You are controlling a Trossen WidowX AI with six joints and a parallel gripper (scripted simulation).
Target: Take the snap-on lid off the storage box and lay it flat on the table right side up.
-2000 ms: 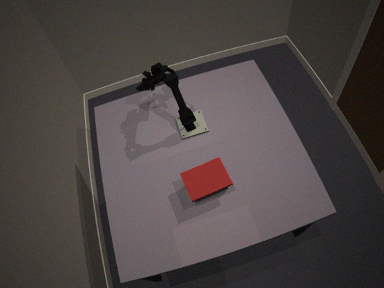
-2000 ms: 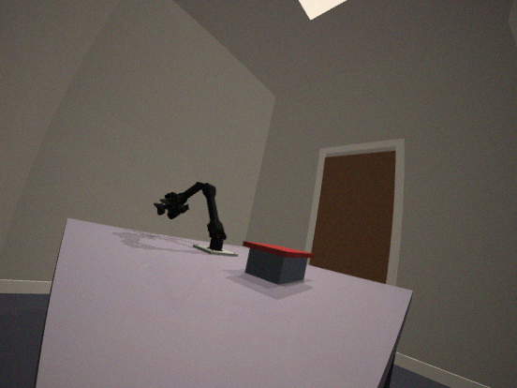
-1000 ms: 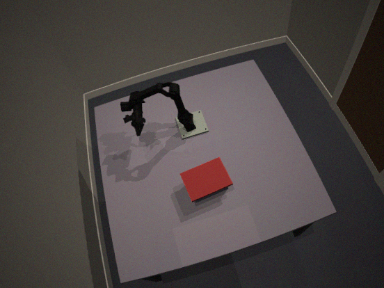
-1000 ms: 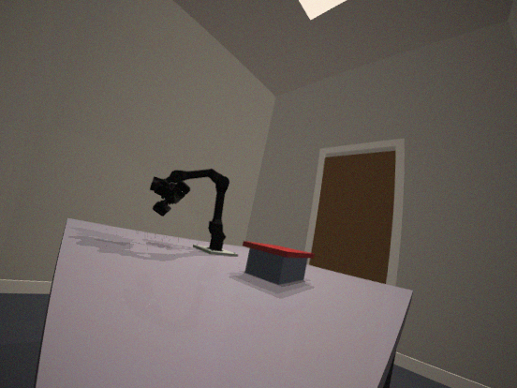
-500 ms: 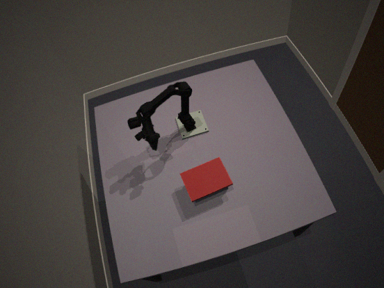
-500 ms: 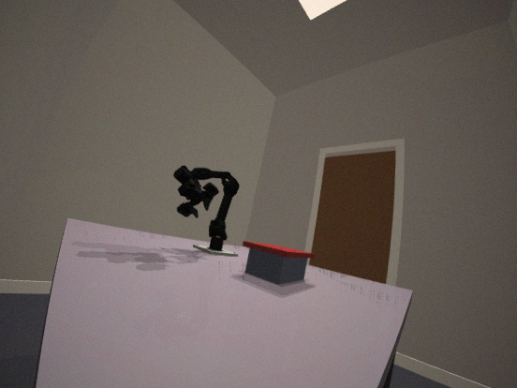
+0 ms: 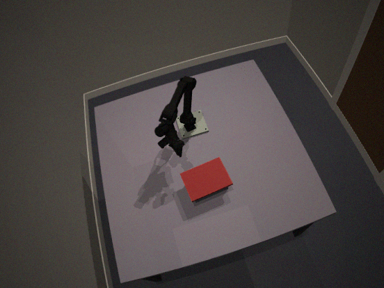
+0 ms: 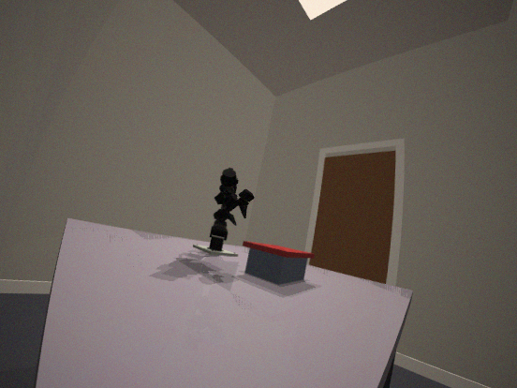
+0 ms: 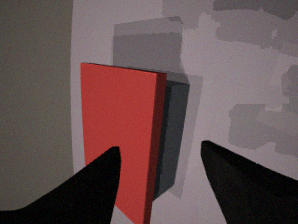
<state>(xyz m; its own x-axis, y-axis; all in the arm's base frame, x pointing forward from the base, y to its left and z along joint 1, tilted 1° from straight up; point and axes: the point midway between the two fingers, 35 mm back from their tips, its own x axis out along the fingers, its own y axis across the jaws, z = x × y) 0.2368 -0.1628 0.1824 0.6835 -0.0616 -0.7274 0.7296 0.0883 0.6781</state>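
Now: the red lid 160 mm ahead of my gripper tip, 80 mm to the left of it and 70 mm below it. Round my gripper tip: grey storage box 160 mm ahead, 130 mm below, 80 mm to the left.
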